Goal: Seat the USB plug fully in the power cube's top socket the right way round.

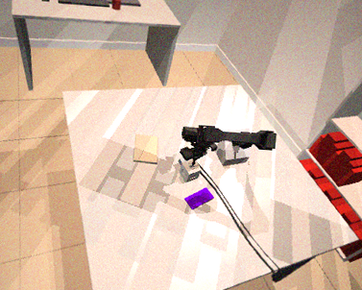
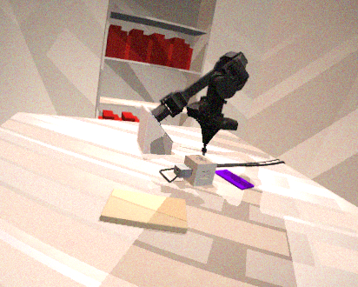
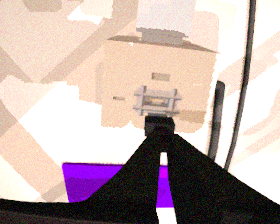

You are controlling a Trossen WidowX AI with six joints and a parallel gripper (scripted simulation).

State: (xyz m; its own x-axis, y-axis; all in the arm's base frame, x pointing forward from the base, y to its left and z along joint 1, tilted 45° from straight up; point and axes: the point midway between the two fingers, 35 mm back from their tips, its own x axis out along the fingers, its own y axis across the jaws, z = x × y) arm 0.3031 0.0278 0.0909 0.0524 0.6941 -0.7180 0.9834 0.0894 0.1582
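Now: gripper tip 2 cm above the USB plug. From my gripper tip the other things lie so: purple card 15 cm to the left, 12 cm below; then tan board 17 cm ahead, 21 cm to the right, 12 cm below; then USB socket 6 cm below.
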